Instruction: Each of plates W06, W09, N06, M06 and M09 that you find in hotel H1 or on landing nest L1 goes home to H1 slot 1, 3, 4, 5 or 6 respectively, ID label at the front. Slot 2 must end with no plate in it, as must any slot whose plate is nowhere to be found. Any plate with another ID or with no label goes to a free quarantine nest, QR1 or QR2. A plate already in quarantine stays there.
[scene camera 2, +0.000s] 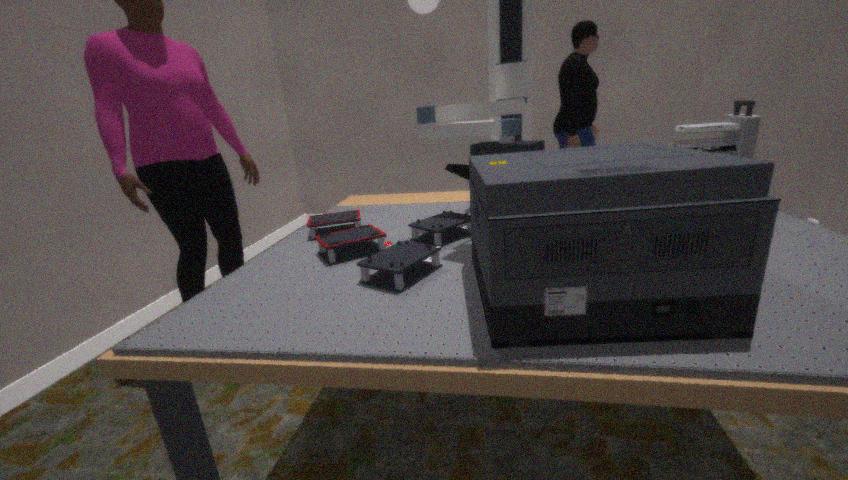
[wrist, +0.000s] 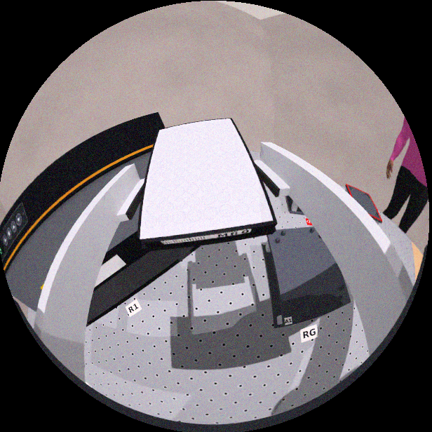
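My gripper (wrist: 196, 160) is shut on a white-topped plate (wrist: 200, 165) with a black rim, holding it level above the table. The label on the plate's near edge reads M60, beside a barcode. In scene camera 2 the grey instrument hides the plate and fingers. Two red-rimmed nests (scene camera 2: 333, 218) (scene camera 2: 351, 236) stand at the left of the table, with no plate visible on them; their labels cannot be read. Part of one red-rimmed nest (wrist: 364, 201) shows at the right in the wrist view. Hotel H1 and landing nest L1 cannot be made out.
A large grey instrument (scene camera 2: 618, 231) stands right of the nests. Two dark raised nests (scene camera 2: 399, 256) (scene camera 2: 440, 222) stand beside it. The dark nest (wrist: 305, 260) by the RG label is right of the held plate; a black sloping housing (wrist: 145, 275) by the R1 label is left. Two people stand behind the table.
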